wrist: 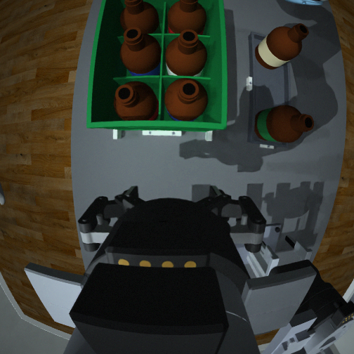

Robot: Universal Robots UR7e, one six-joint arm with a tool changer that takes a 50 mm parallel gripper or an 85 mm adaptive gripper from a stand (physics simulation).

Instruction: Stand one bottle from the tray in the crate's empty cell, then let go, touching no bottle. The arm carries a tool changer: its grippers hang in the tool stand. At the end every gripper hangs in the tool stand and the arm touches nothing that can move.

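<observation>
The green crate (157, 124) stands at the upper left, with dividers making two columns of cells. Brown bottles stand in its cells: front left (136, 104), front right (186, 102), middle left (140, 56), middle right (186, 56), back left (140, 20) and back right (187, 19). No empty cell shows. The grey tray (270, 89) at the right holds a cream-labelled bottle (283, 46) and a green-labelled bottle (283, 123). My gripper (173, 192), the adaptive one with linked fingers, is open, with nothing between its fingertips, in front of the crate and apart from it.
Pale parts of the tool stand (264, 261) show at the lower right, with a black tool (312, 284) beside them, partly hidden by my gripper's body. A pale blue rounded part (306, 1) shows at the top right edge. Wood floor lies beyond the grey table (130, 162).
</observation>
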